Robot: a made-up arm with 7 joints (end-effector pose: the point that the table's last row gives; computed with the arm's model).
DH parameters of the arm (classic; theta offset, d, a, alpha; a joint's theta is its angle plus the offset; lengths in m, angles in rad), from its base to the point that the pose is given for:
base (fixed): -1.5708 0.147 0 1.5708
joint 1: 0 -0.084 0.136 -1.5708
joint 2: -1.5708 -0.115 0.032 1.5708
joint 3: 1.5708 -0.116 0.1 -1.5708
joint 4: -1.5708 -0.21 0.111 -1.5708
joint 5: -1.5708 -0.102 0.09 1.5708
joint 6: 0.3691 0 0.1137 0
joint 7: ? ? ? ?
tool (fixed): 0 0.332 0 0
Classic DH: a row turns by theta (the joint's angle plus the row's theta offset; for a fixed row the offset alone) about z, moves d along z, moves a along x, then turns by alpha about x.
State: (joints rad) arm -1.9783 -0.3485 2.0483 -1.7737 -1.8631 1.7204 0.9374
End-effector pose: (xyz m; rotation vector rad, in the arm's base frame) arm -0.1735 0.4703 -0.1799 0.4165 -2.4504 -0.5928
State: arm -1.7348 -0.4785 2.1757 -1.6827 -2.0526 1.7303 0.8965
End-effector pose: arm -0.1975 0.3843 -0.2292 0.2429 -2.2336 -0.2533
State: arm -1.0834 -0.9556 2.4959 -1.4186 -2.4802 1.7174 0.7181
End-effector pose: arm -0.2670 0.1826 -0.2268 -0.3725 -1.3230 0.4617
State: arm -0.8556 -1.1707 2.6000 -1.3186 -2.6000 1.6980 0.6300
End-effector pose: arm -0.2689 0.1561 -0.1923 -0.6078 -0.8956 0.5759
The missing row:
joint 7: -0.3691 -0.388 0.045 -1.5708
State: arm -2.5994 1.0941 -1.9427 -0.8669 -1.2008 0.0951 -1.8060
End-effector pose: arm 0.2656 0.4405 -0.2742 -2.1537 0.4510 -0.1983
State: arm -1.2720 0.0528 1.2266 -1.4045 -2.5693 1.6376 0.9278
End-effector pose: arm 0.2879 0.0364 -0.3988 -1.7815 -2.1126 -0.1560
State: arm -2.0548 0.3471 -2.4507 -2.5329 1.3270 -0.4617 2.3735
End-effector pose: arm 0.4785 0.7260 0.1900 -0.1126 -0.8114 -1.1831
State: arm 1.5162 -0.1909 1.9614 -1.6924 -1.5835 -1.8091 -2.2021
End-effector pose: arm -0.2393 -0.2644 0.7591 -1.2329 0.0758 2.4607
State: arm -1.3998 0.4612 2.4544 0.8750 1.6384 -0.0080 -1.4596
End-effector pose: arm 0.6436 0.2055 0.6338 -0.7156 -0.8673 -2.2811
